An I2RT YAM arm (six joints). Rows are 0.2 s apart.
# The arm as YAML. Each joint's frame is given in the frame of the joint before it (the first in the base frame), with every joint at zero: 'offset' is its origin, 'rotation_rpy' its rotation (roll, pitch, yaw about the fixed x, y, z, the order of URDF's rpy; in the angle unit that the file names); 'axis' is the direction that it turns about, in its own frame. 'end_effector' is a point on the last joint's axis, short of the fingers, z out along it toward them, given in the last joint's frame.
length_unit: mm
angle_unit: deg
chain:
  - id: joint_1
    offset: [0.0, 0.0, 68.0]
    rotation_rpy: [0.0, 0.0, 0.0]
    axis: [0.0, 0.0, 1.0]
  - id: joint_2
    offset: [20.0, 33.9, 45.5]
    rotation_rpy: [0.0, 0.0, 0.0]
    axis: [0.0, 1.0, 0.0]
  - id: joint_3
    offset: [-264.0, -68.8, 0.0]
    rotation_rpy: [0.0, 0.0, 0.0]
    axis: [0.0, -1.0, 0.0]
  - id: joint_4
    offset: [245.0, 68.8, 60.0]
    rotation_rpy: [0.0, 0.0, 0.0]
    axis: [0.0, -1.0, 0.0]
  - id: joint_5
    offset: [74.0, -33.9, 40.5]
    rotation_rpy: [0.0, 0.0, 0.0]
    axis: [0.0, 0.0, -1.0]
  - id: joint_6
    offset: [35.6, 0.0, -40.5]
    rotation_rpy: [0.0, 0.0, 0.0]
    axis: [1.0, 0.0, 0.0]
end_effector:
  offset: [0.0, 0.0, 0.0]
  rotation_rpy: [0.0, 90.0, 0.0]
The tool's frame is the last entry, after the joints.
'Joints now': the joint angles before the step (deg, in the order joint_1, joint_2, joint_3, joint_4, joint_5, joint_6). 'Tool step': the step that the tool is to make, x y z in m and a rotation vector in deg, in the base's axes. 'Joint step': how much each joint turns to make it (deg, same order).
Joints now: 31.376 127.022 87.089 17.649 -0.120 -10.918
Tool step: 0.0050 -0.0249 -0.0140 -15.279 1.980 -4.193
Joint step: -2.226 -0.156 -0.030 -8.956 7.260 -10.007
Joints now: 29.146 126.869 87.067 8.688 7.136 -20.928
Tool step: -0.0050 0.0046 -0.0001 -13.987 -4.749 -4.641
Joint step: 1.645 0.001 0.003 -0.680 12.945 -9.330
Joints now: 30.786 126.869 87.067 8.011 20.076 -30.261
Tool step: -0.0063 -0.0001 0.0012 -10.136 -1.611 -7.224
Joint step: 1.159 -0.415 0.014 -2.659 12.196 -3.803
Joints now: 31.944 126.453 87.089 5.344 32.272 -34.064
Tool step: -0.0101 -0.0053 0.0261 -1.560 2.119 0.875
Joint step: 0.067 -4.458 -0.009 -6.679 -0.545 -0.742
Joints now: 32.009 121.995 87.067 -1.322 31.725 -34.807
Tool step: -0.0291 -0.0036 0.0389 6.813 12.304 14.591
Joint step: 0.194 -7.953 0.250 -15.174 -18.929 0.282
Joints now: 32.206 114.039 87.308 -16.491 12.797 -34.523
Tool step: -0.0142 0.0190 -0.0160 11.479 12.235 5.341
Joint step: 1.900 1.419 -0.013 -3.465 -14.099 8.939
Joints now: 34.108 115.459 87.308 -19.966 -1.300 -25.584
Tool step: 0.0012 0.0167 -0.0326 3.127 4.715 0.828
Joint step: 1.354 4.765 -0.001 2.886 -3.629 3.847
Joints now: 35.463 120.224 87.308 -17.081 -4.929 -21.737
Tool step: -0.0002 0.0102 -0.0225 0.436 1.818 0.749
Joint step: 0.960 3.226 -0.017 2.129 -0.963 1.070
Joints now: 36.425 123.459 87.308 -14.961 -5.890 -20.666
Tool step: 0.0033 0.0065 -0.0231 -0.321 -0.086 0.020
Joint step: 0.433 3.425 -0.023 3.338 0.499 0.128
